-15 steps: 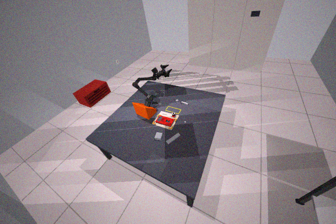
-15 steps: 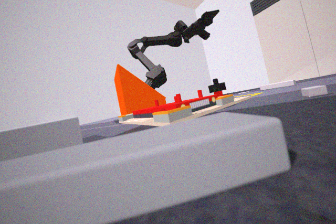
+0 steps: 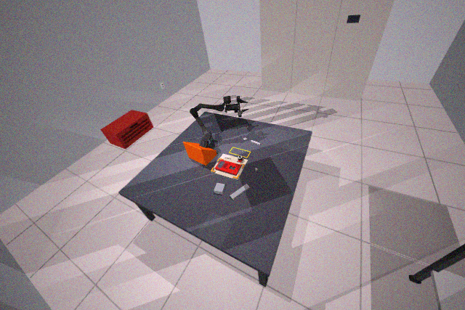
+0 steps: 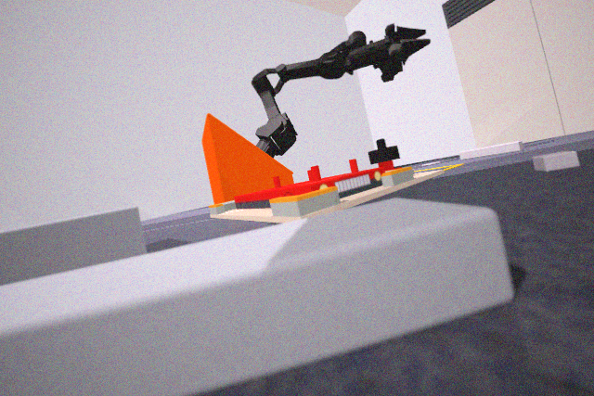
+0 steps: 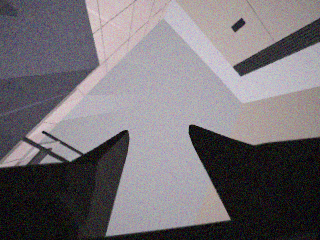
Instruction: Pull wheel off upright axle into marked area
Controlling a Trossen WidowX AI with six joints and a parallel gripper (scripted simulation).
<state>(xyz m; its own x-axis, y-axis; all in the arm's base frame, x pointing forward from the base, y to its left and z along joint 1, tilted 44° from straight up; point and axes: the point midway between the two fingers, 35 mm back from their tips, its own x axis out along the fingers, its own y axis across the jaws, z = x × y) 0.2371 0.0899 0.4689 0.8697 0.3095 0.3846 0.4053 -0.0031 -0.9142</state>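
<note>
The dark disc lies 40 mm ahead of my gripper tip, 390 mm to the right of it and 290 mm below it. Also, from my gripper tip: white cube: 210 mm ahead, 440 mm to the right, 320 mm below.
</note>
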